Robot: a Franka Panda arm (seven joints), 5 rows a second.
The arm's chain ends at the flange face. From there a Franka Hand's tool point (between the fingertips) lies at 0.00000 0.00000 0.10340 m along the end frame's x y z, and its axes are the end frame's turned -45 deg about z.
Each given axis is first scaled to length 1.
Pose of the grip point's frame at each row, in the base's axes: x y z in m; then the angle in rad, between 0 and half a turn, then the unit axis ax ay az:
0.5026 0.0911 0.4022 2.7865 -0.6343 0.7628 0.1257
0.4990 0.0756 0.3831 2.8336 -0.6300 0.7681 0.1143
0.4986 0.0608 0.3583 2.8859 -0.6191 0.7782 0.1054
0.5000 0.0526 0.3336 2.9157 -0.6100 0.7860 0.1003
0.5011 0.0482 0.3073 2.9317 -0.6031 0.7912 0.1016
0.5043 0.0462 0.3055 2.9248 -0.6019 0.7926 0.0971
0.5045 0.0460 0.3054 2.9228 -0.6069 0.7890 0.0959
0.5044 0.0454 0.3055 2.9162 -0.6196 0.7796 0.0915
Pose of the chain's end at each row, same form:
0.4912 0.0491 0.4960 2.9094 -0.2914 0.9389 0.1831
0.4895 0.0381 0.4790 2.9443 -0.2861 0.9441 0.1638
0.4915 0.0279 0.4561 2.9859 -0.2728 0.9510 0.1458
0.4943 0.0224 0.4323 3.0095 -0.2617 0.9556 0.1355
0.4966 0.0188 0.4063 3.0253 -0.2534 0.9581 0.1337
0.4986 0.0171 0.4046 3.0155 -0.2518 0.9589 0.1308
0.4987 0.0169 0.4045 3.0127 -0.2577 0.9574 0.1301
0.4980 0.0165 0.4046 3.0033 -0.2730 0.9535 0.1273

